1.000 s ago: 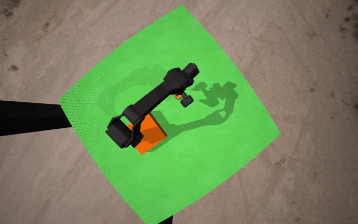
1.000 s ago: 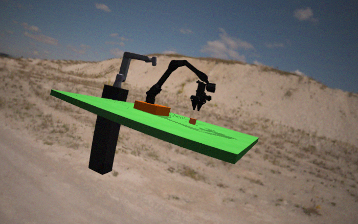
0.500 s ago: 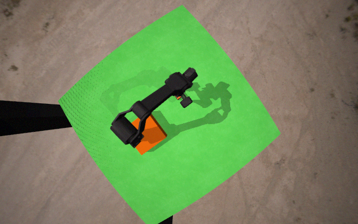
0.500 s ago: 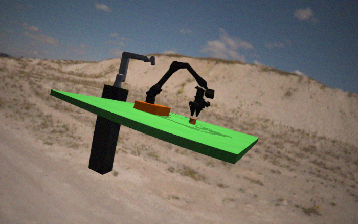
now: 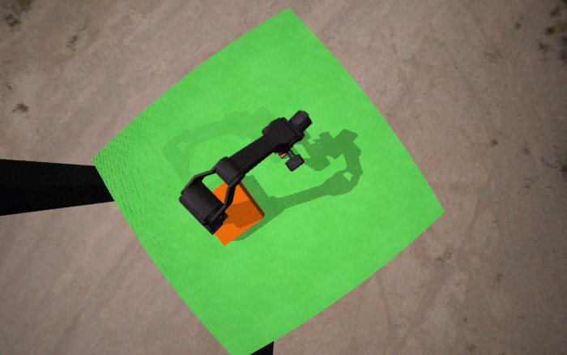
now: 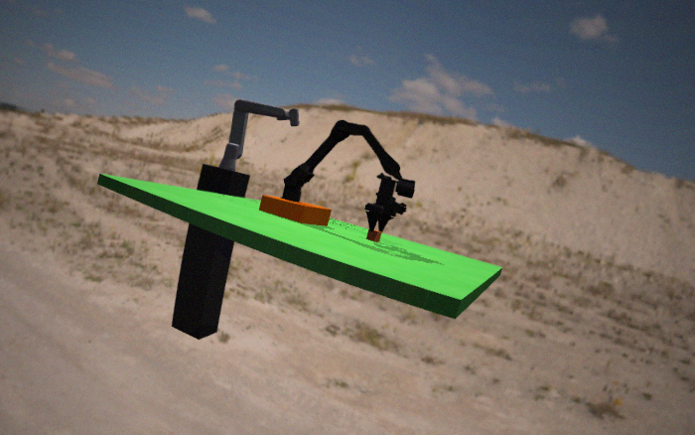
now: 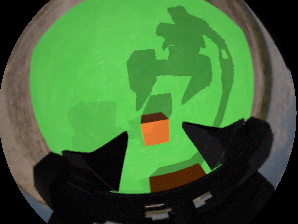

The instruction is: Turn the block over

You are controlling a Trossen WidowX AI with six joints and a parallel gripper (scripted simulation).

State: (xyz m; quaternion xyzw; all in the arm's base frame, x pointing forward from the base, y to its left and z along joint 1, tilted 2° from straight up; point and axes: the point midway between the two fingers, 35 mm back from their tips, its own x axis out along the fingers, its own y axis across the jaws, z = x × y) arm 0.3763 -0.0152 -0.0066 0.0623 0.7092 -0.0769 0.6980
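Right now my gripper tip is 1 cm past the block and 1 cm above it.
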